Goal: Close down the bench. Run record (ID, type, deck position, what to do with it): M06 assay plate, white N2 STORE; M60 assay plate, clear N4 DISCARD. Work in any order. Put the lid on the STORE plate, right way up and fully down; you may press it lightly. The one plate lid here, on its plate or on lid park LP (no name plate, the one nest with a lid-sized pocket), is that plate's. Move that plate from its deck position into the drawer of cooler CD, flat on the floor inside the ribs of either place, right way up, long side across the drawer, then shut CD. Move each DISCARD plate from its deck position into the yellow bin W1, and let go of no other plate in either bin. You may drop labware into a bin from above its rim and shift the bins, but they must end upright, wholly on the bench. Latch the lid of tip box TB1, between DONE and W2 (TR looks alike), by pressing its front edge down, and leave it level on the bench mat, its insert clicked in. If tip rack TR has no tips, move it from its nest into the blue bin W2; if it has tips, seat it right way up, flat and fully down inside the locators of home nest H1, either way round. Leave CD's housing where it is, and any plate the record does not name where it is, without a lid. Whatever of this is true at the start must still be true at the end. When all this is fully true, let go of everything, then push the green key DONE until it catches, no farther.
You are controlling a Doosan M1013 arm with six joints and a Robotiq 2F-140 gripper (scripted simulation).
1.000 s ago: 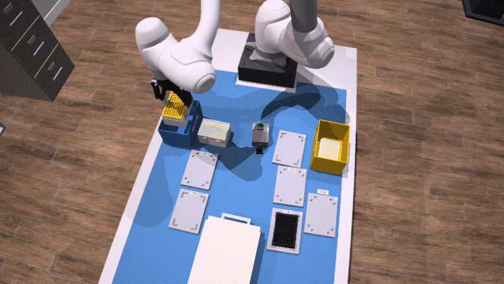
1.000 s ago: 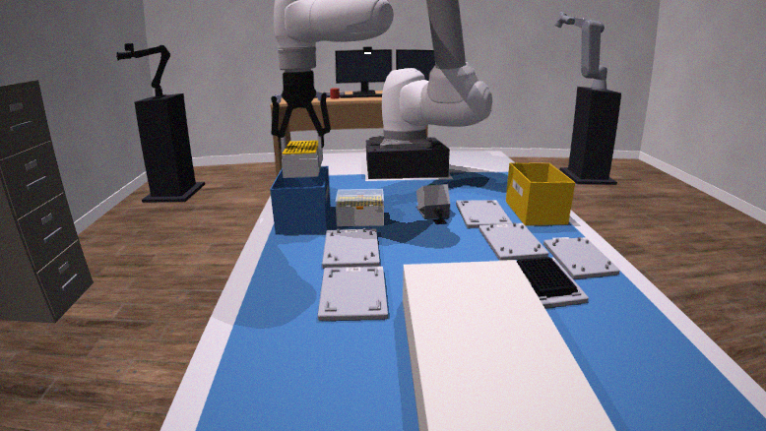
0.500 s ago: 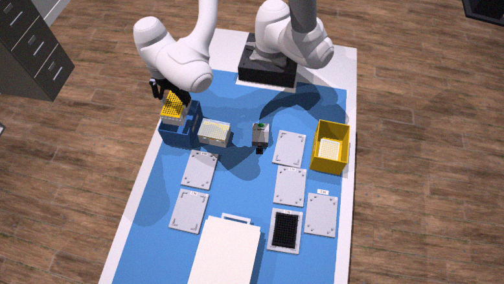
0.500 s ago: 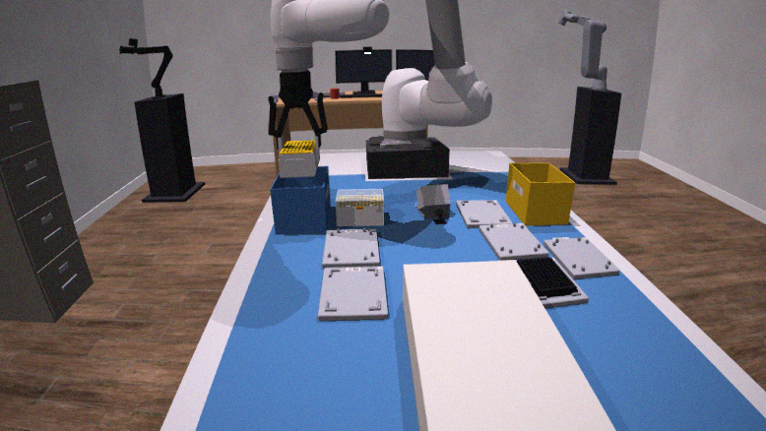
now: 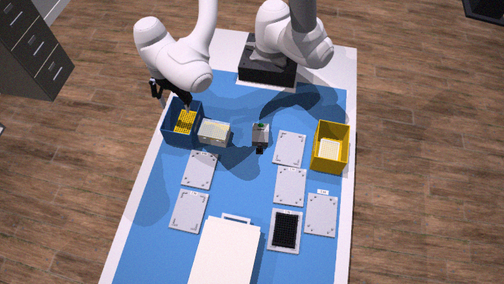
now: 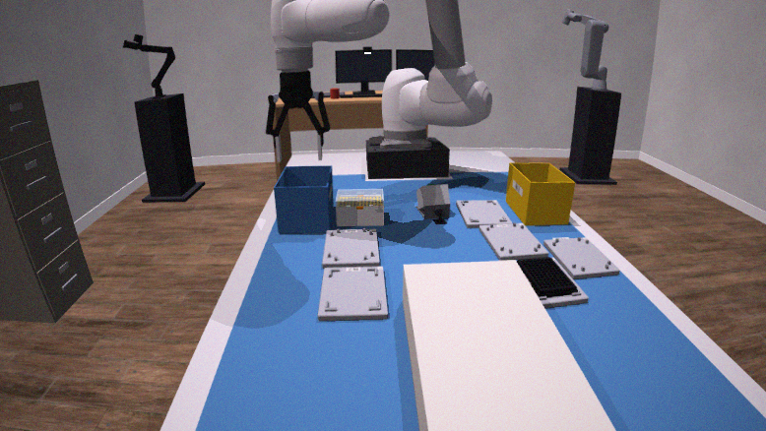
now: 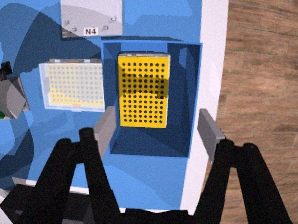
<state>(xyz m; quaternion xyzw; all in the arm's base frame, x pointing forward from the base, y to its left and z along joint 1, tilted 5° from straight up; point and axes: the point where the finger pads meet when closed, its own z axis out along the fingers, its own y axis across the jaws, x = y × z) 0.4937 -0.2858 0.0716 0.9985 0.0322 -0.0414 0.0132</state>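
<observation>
The green key DONE lies 340 mm to the left of my hand, 120 mm below it and 70 mm behind it. The rest, counted from my hand: blue bin W2 (150 mm below, 10 mm to the left); then tip box TB1 (150 mm to the left, 150 mm below); then tip rack TR (140 mm below, 20 mm to the left, 10 mm behind).
</observation>
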